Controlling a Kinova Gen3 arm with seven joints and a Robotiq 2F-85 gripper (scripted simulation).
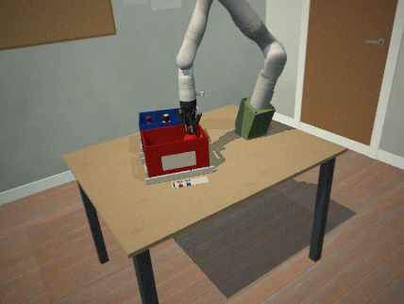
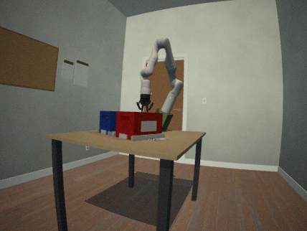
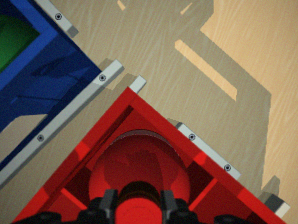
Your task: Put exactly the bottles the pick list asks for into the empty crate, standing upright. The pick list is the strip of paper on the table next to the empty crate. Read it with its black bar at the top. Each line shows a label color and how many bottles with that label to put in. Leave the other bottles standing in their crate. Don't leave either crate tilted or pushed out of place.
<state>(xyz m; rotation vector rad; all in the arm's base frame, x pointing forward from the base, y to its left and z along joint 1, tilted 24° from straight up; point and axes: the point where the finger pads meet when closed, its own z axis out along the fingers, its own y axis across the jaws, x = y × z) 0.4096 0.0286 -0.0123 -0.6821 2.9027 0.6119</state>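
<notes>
Now: hand 190 mm to the left of the blue-label bottle, 130 mm short of it and 80 mm above it. From my hand the other things lie so: red crate: 100 mm ahead, 90 mm below, 20 mm to the left; blue crate: 210 mm to the right, 90 mm below, 40 mm ahead; green-label bottle: 140 mm to the right, 80 mm below, 30 mm behind.
</notes>
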